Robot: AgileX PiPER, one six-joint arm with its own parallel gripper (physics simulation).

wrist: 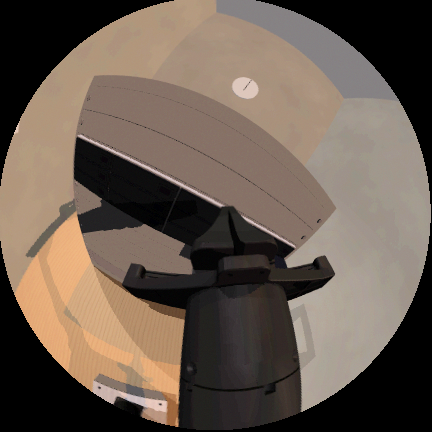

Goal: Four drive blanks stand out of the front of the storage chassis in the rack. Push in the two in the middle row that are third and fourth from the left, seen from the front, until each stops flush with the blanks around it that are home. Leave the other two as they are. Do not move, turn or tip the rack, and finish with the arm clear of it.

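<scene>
The storage chassis [135, 182] shows as a dark band across the front of the grey-brown rack [200, 135], slanting down to the right, with a pale edge along its top. Its blanks are too dark to count or tell by row. My gripper [226, 213] is shut, with nothing visible between its fingers. Its tips overlap the right part of the chassis front in view, close to the pale edge; whether they touch is unclear. A small dark blue piece [281, 261] shows just right of the fingers, mostly hidden. The gripper hides the front around its tips.
Rack panels continue below the chassis, with a dark arm shadow on them. The wood-coloured table [125, 310] lies at the lower left, with a pale mounting plate [155, 398] at the bottom. A white round clock [245, 88] hangs on the wall behind the rack.
</scene>
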